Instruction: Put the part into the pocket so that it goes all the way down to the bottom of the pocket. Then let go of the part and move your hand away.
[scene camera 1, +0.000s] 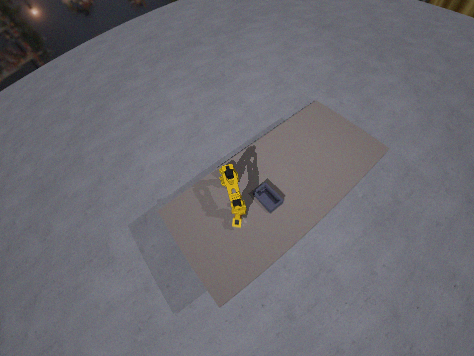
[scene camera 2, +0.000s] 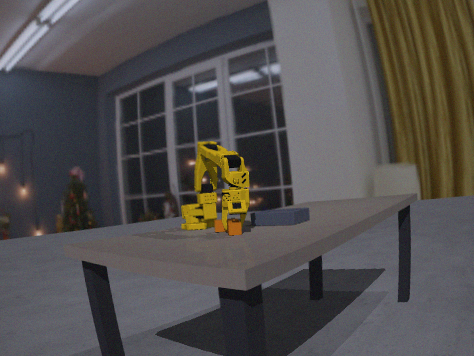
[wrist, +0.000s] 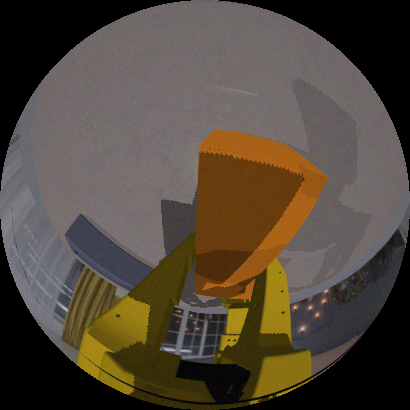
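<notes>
The orange part is a block with a smaller section at its arm-side end, low at the table top. My gripper has its two jaws pressed on the two sides of the part, near its arm-side end. In scene camera 1 the arm hides the part and the jaw tips. The blue-grey block with the pocket stands on the table, to the right of the gripper in both scene views and at the lower left in the wrist view. The pocket's opening shows in scene camera 1.
The tan table top carries the yellow arm. The near table edge runs below the gripper and block in scene camera 1. The arm's base stands behind the part in scene camera 2.
</notes>
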